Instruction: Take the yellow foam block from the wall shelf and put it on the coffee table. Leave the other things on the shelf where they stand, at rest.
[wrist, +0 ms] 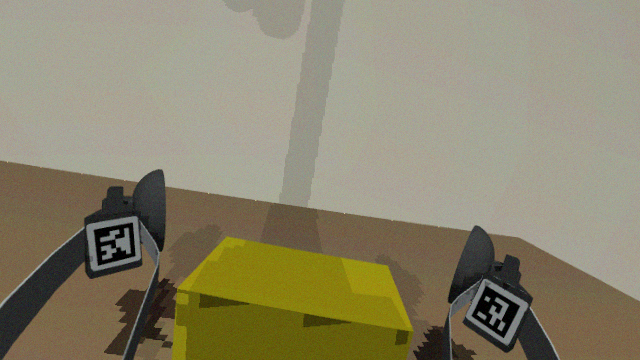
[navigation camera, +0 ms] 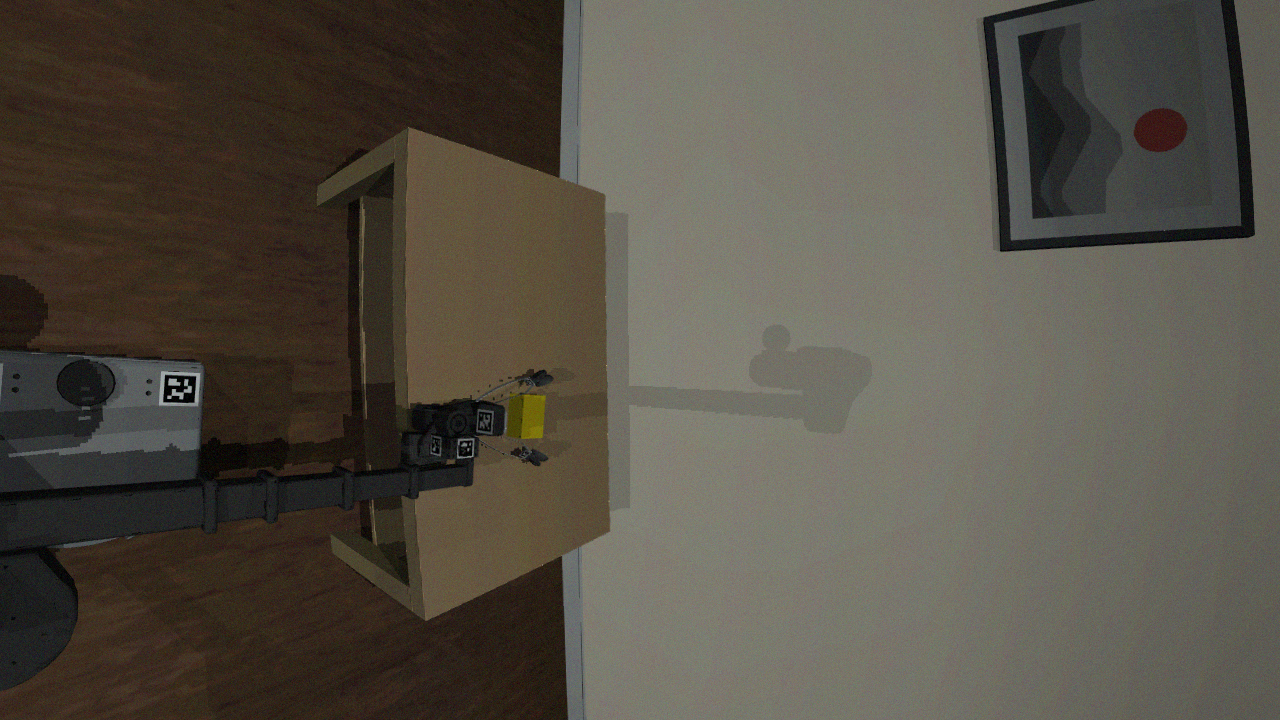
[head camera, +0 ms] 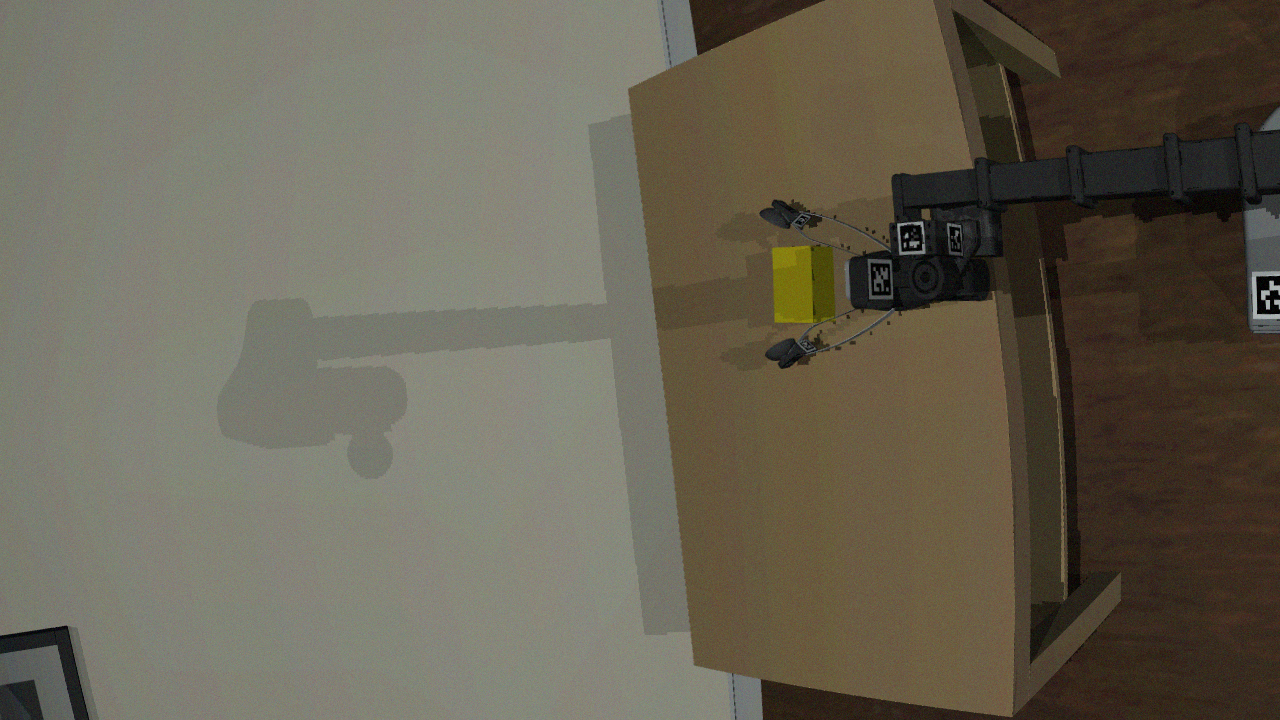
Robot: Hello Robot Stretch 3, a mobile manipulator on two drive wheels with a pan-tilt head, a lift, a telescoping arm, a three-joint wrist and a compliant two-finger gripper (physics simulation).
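Seen in the pictures: gripper, between the fingertips: point(wrist: 313, 225) point(navigation camera: 548, 417) point(head camera: 766, 283); robot's base, origin of its link: point(navigation camera: 87, 380).
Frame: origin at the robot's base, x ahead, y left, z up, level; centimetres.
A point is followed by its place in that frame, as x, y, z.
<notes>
The yellow foam block point(head camera: 793, 284) {-2.3, -68.5, 49.5} point(navigation camera: 526, 416) {-2.3, -66.7, 49.5} point(wrist: 295, 280) {-2.1, -68.1, 49.5} appears to rest upright on the coffee table point(head camera: 850, 492) {23.0, -63.7, 45.0} point(navigation camera: 501, 268) {27.7, -61.2, 45.0} point(wrist: 45, 210) {21.0, -80.9, 45.0}, nearer the wall-side edge than the front edge in the head view. My gripper point(head camera: 780, 282) {-2.5, -71.4, 51.1} point(navigation camera: 537, 417) {-2.5, -71.4, 51.1} point(wrist: 313, 225) {-2.5, -71.4, 51.1} is open around the block. One finger stands on each side, with a visible gap between each fingertip and the block. The block's lower part is cut off in the wrist view. The wall shelf and its other things do not show in these views.
The telescoping arm point(head camera: 1118, 174) {-10.3, -22.9, 59.6} point(navigation camera: 295, 497) {-10.6, -20.4, 59.7} reaches over the table's front edge. The wall point(head camera: 358, 179) {-23.2, -129.1, 79.0} point(navigation camera: 805, 582) {-46.4, -131.3, 90.6} point(wrist: 450, 100) {-28.9, -129.6, 67.0} rises behind the table. A framed picture point(head camera: 49, 637) {39.3, -121.0, 136.7} point(navigation camera: 993, 134) {65.7, -120.8, 133.7} hangs on it. The robot's base point(navigation camera: 107, 429) {-7.2, -3.1, 16.0} stands on the wooden floor point(head camera: 1181, 537) {36.8, -28.1, 0.0} point(navigation camera: 223, 107) {59.5, -15.7, 0.0}.
</notes>
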